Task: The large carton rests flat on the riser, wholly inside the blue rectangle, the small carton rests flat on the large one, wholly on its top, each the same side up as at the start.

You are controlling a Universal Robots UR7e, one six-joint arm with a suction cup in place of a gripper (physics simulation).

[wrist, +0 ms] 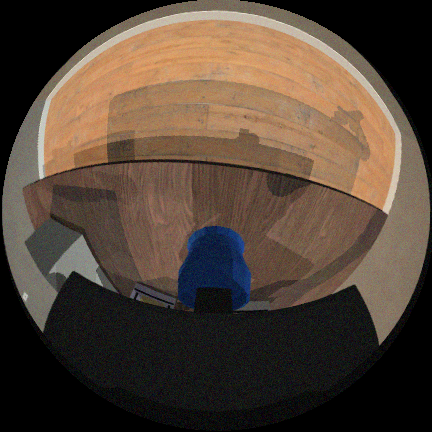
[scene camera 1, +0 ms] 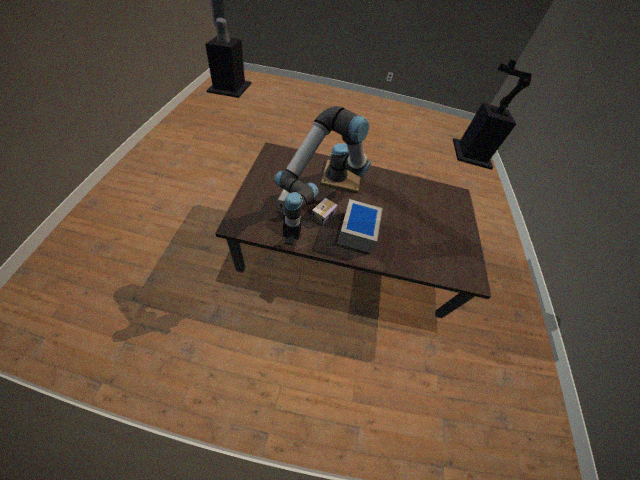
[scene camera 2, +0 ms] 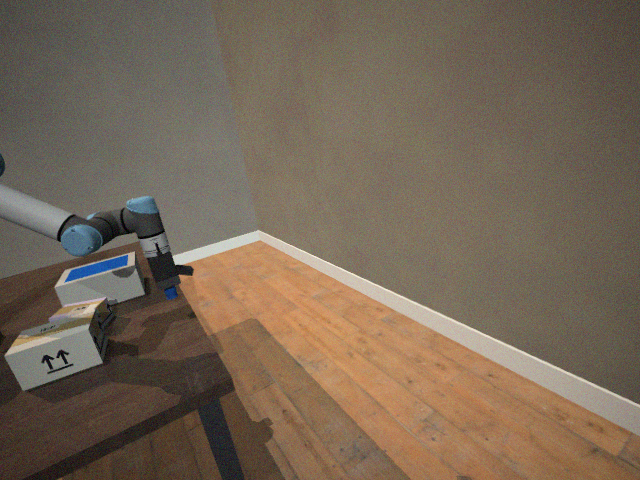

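My suction cup (scene camera 1: 290, 241) (scene camera 2: 171, 294) (wrist: 215, 239) points down near the table's front edge, low over the table top, apart from both cartons, with nothing on it. Whether it touches the table I cannot tell. The large white carton (scene camera 1: 281, 201) (scene camera 2: 57, 356) stands on the table with its arrows upward, mostly hidden behind the arm in scene camera 1. The small carton (scene camera 1: 324, 210) (scene camera 2: 82, 311) (wrist: 156, 296) rests on the table between the large carton and the riser. The grey riser (scene camera 1: 355, 242) (scene camera 2: 103, 290) (wrist: 49, 244) bears the blue rectangle (scene camera 1: 362, 220) (scene camera 2: 98, 268), which has no carton on it.
The dark wooden table (scene camera 1: 429, 232) (scene camera 2: 160, 356) (wrist: 160, 200) bears everything. The arm's base stands on a wooden plate (scene camera 1: 341, 181) at the back. Two black pedestals (scene camera 1: 225, 64) (scene camera 1: 486, 134) stand on the floor behind the table.
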